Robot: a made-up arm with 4 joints.
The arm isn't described. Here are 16 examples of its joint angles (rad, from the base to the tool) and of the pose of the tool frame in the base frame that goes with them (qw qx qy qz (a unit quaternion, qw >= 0); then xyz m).
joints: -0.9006 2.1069 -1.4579 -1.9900
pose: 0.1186 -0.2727 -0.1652 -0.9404 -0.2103 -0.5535 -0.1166
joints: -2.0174 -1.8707 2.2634 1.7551
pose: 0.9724 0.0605 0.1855 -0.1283 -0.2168 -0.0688 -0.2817
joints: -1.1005 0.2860 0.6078 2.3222
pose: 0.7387 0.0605 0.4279 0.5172 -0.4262 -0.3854 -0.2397
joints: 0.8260 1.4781 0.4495 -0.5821
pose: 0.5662 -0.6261 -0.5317 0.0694 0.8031 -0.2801 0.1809
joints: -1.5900 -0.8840 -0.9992 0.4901
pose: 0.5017 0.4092 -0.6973 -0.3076 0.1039 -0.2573 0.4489
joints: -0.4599 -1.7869 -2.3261 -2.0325
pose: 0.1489 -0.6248 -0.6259 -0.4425 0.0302 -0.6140 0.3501
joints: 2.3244 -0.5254 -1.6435 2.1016
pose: 0.2800 -0.8786 -0.0983 -0.3743 -0.1180 0.0933 0.4372
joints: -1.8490 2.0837 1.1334 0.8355
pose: 0.0330 0.2264 -0.9733 -0.0183 -0.5426 -0.0751 0.6721
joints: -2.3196 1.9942 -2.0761 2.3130
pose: 0.9992 -0.0278 -0.0301 -0.0033 -0.2176 -0.0029 -0.1640
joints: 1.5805 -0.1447 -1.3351 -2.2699
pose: 0.6951 -0.2340 0.6323 -0.2496 -0.1443 0.2768 0.0956
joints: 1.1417 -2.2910 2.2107 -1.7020
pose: 0.9602 0.0060 0.0397 -0.2763 0.1946 0.2677 -0.2050
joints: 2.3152 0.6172 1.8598 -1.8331
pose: 0.3168 0.4560 -0.8281 0.0779 0.2478 0.6571 0.4179
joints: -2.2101 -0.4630 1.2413 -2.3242
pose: 0.5935 0.3788 0.0216 0.7098 -0.5712 0.0845 -0.2314
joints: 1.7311 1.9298 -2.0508 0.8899
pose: 0.2569 0.0552 0.0247 0.9645 -0.0001 0.2189 -0.1481
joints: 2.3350 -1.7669 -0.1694 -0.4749
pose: 0.3388 0.1360 0.8125 0.4544 -0.3402 0.1359 0.4777
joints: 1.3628 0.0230 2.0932 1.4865
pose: 0.0714 -0.8698 0.0539 0.4853 0.7598 0.0121 0.1454
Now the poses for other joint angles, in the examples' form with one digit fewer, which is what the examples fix.
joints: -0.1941 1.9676 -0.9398 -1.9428
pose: 0.419 -0.315 -0.377 -0.763 0.179 -0.682 -0.024
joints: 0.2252 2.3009 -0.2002 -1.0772
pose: 0.453 -0.690 -0.526 -0.205 0.496 -0.612 0.351
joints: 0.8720 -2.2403 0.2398 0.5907
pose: 0.402 0.833 0.118 0.361 0.074 0.258 0.582
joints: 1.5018 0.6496 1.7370 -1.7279
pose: 0.366 0.041 -0.929 -0.042 0.680 0.276 0.387
